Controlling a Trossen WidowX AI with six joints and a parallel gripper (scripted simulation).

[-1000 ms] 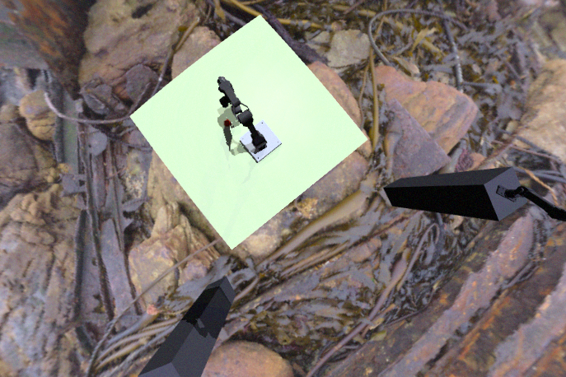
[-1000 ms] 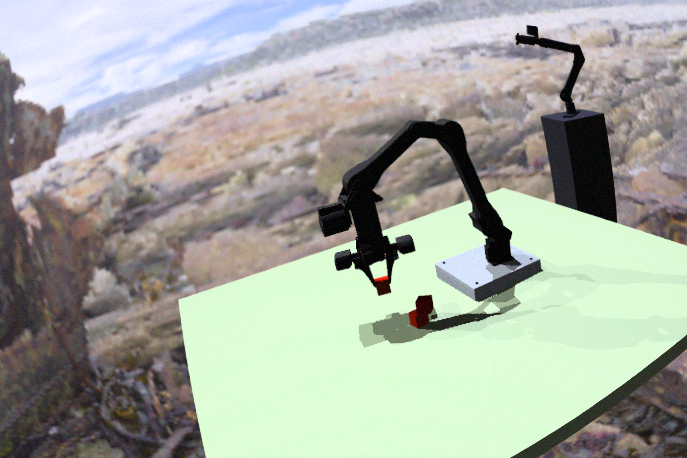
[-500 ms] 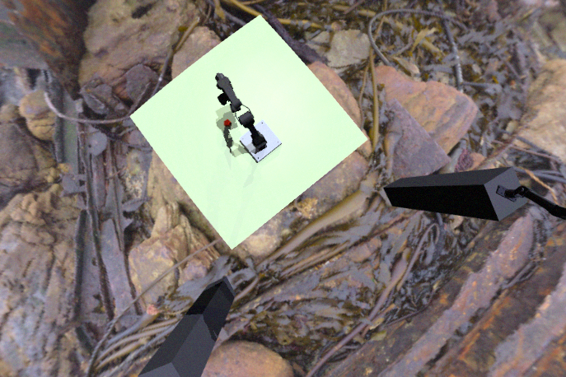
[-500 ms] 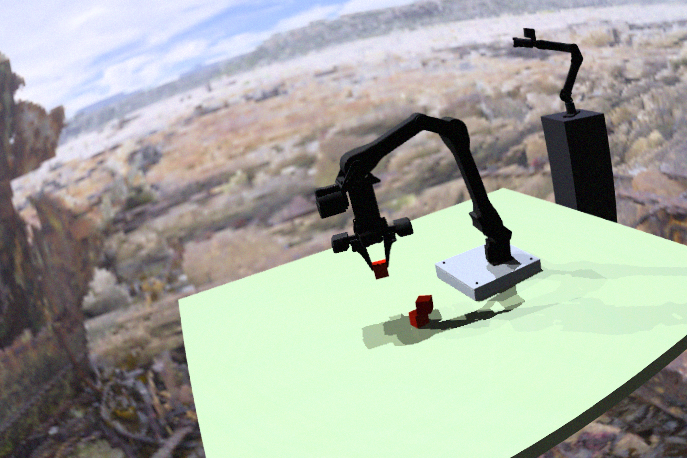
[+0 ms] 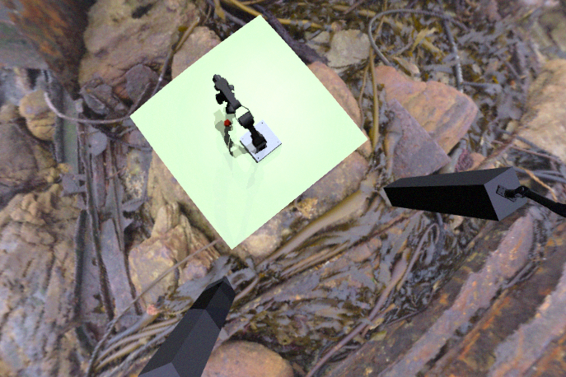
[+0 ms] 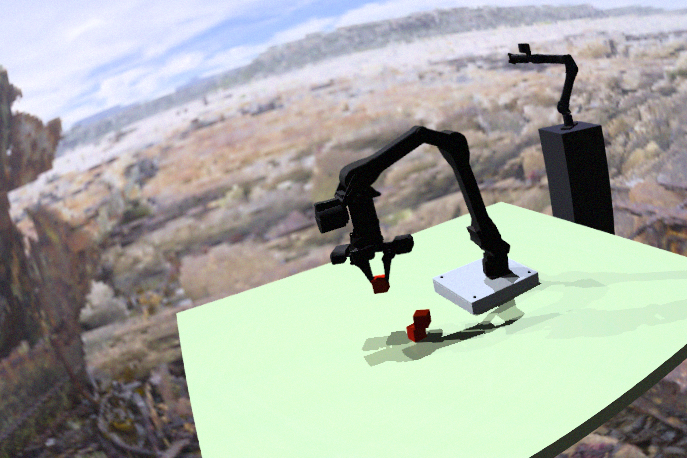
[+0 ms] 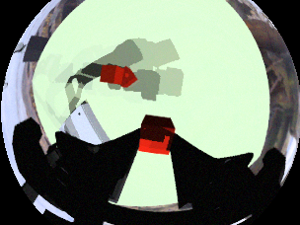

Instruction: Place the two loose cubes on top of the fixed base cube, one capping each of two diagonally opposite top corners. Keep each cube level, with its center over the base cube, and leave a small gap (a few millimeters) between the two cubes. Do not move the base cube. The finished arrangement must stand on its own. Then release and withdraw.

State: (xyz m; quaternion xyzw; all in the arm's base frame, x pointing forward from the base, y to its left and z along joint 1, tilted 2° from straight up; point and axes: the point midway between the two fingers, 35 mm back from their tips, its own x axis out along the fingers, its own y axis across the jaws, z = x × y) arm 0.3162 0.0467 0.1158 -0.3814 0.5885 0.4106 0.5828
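The red cube is 6 cm behind my gripper tip, 10 cm to the left of it and 7 cm below it.
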